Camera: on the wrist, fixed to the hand. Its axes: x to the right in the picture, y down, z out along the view.
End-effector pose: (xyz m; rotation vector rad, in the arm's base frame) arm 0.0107 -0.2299 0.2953 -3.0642 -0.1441 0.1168
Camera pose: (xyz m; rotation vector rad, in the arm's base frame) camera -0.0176 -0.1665 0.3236 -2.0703 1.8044 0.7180
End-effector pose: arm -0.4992 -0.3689 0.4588 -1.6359 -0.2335 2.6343
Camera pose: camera -0.4727 -0.3022 0.4805 0.6217 -1.0461 -1.7573
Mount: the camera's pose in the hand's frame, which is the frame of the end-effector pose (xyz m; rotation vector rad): -0.0240 -0.0677 -0.0216 0.3564 -0.4278 1.4762
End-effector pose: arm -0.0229 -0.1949 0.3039 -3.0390 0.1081 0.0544
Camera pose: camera -0.0412 -0.1282 0.3330 -1.8777 1.9131 0.6524
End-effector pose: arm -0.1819 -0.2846 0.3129 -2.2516 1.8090 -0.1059
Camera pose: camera -0.1275 -0.2512 0.3523 -0.3081 2.3783 0.2758
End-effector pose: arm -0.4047 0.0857 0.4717 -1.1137 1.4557 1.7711
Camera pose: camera -0.3309 0.0821 0.4589 -0.7336 -2.1529 -1.9789
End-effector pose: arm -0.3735 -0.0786 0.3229 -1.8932 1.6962 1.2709
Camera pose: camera -0.3010 -0.0611 0.3313 0.1129 2.7590 1.3646
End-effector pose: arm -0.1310 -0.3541 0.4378 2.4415 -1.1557 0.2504
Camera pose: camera -0.0937 -0.2896 0.4288 -1.1463 2.6240 -0.2972
